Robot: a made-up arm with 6 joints. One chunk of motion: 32 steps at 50 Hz.
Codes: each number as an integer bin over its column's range. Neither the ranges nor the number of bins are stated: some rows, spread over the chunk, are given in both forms.
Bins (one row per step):
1: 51 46 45 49 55 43
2: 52 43 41 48 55 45
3: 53 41 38 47 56 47
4: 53 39 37 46 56 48
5: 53 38 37 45 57 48
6: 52 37 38 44 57 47
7: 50 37 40 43 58 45
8: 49 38 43 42 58 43
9: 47 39 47 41 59 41
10: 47 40 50 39 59 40
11: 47 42 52 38 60 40
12: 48 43 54 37 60 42
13: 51 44 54 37 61 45
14: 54 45 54 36 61 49
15: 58 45 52 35 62 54
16: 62 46 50 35 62 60
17: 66 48 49 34 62 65
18: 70 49 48 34 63 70
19: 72 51 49 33 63 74
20: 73 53 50 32 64 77
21: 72 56 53 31 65 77
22: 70 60 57 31 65 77
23: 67 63 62 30 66 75
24: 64 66 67 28 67 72
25: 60 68 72 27 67 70
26: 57 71 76 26 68 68
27: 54 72 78 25 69 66
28: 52 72 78 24 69 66
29: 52 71 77 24 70 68
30: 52 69 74 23 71 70
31: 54 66 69 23 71 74
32: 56 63 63 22 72 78
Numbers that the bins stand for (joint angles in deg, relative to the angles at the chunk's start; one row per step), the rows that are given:
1: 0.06 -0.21 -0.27 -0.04 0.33 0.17
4: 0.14 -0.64 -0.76 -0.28 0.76 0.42
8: -0.02 -0.70 -0.39 -0.61 1.61 0.17
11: -0.10 -0.45 0.15 -0.93 2.45 0.02
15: 0.34 -0.27 0.15 -1.17 3.30 0.73
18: 0.83 -0.03 -0.09 -1.25 3.73 1.54
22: 0.83 0.64 0.45 -1.49 4.58 1.89
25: 0.42 1.12 1.36 -1.82 5.42 1.54
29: 0.10 1.30 1.67 -2.06 6.70 1.43
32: 0.26 0.82 0.82 -2.22 7.55 1.94
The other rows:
2: 0.10 -0.39 -0.52 -0.12 0.33 0.27
3: 0.14 -0.52 -0.70 -0.20 0.76 0.37
5: 0.14 -0.70 -0.76 -0.36 1.18 0.42
6: 0.10 -0.76 -0.70 -0.44 1.18 0.37
7: 0.02 -0.76 -0.58 -0.53 1.61 0.27
9: -0.10 -0.64 -0.15 -0.69 2.03 0.07
10: -0.10 -0.58 0.03 -0.85 2.03 0.02
12: -0.06 -0.39 0.27 -1.01 2.45 0.12
13: 0.06 -0.33 0.27 -1.01 2.88 0.27
14: 0.18 -0.27 0.27 -1.09 2.88 0.47
16: 0.51 -0.21 0.03 -1.17 3.30 1.03
17: 0.67 -0.09 -0.03 -1.25 3.30 1.28
19: 0.91 0.09 -0.03 -1.33 3.73 1.74
20: 0.95 0.21 0.03 -1.41 4.15 1.89
21: 0.91 0.39 0.21 -1.49 4.58 1.89
23: 0.71 0.82 0.76 -1.58 5.00 1.79
24: 0.59 1.00 1.06 -1.74 5.42 1.64
26: 0.30 1.30 1.61 -1.90 5.85 1.43
27: 0.18 1.36 1.73 -1.98 6.27 1.33
28: 0.10 1.36 1.73 -2.06 6.27 1.33
30: 0.10 1.18 1.48 -2.14 7.12 1.54
31: 0.18 1.00 1.18 -2.14 7.12 1.74

